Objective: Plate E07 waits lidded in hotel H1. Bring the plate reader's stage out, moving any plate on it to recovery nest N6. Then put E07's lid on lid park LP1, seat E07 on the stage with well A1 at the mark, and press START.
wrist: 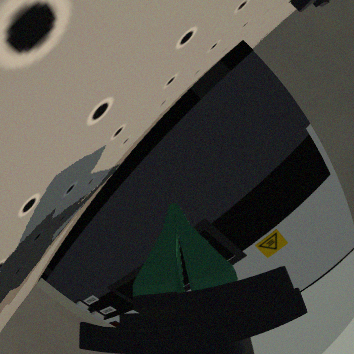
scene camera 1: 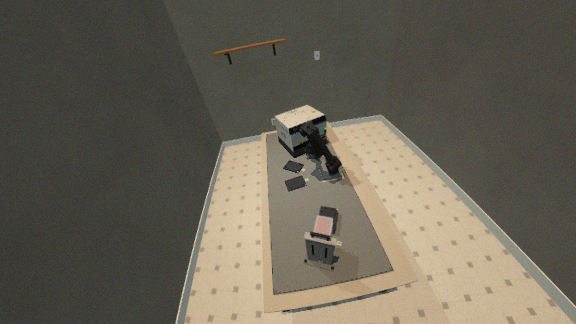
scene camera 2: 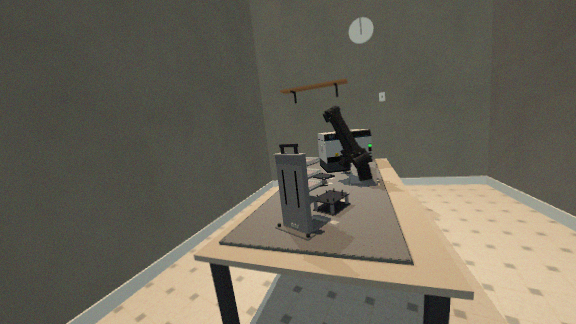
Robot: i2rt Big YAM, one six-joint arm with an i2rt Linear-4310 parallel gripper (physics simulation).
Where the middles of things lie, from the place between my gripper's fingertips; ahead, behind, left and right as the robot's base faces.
My hand is 2 cm past the plate reader (scene camera 2: 330, 148), 20 cm to the left of it and 9 cm below it.
